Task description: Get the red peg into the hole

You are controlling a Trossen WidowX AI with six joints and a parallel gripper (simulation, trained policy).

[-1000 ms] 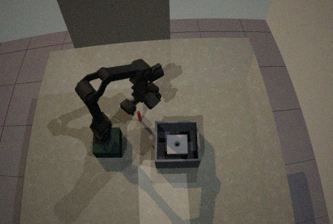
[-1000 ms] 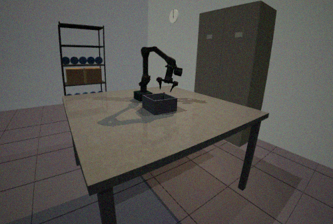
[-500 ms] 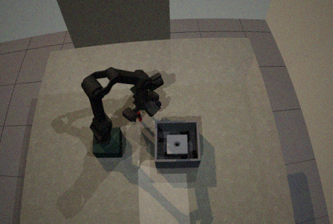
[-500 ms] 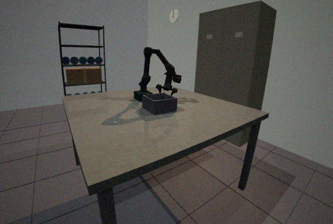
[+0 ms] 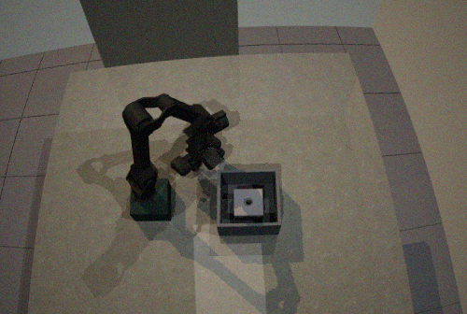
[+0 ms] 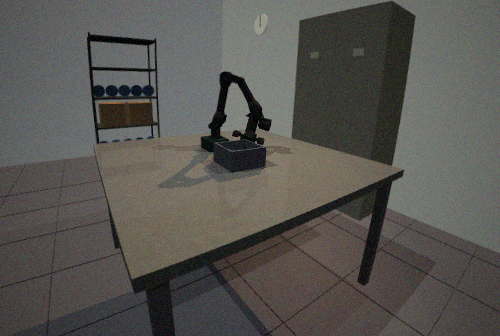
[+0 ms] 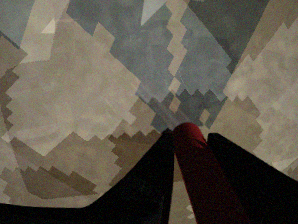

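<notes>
Now: the pale plate 170 mm ahead of my gripper tip, 150 mm to the right of it and 40 mm above it. From my gripper tip the other things lie so: dark box: 170 mm ahead, 150 mm to the right, 20 mm above; red peg: 40 mm above.
</notes>
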